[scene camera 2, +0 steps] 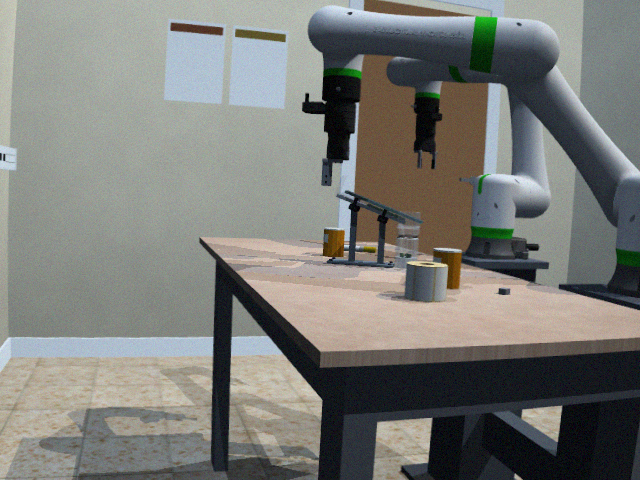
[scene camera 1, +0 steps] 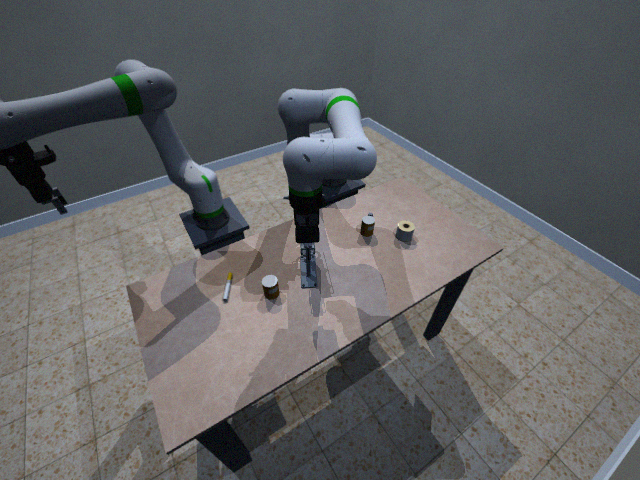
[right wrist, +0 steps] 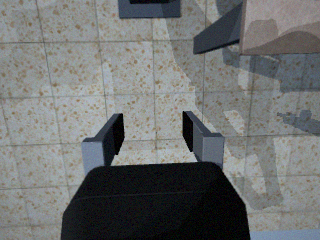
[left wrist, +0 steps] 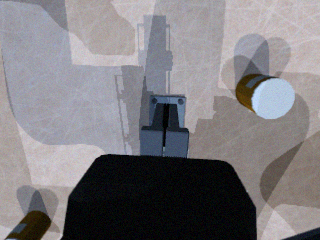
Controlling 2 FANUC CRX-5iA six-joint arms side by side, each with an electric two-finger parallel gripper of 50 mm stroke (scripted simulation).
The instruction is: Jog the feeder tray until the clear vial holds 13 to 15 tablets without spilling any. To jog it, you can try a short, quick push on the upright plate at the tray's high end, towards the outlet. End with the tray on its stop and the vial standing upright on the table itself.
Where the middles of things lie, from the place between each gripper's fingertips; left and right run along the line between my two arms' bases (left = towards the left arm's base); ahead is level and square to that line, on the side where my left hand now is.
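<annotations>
Label roll [scene camera 2: 425,281]: 500 mm left of my left hand [scene camera 2: 326,185], 50 mm behind, 170 mm below.
From my right hand [scene camera 1: 64,208], label roll 510 mm ahead, 1160 mm to the left, 260 mm below.
</annotations>
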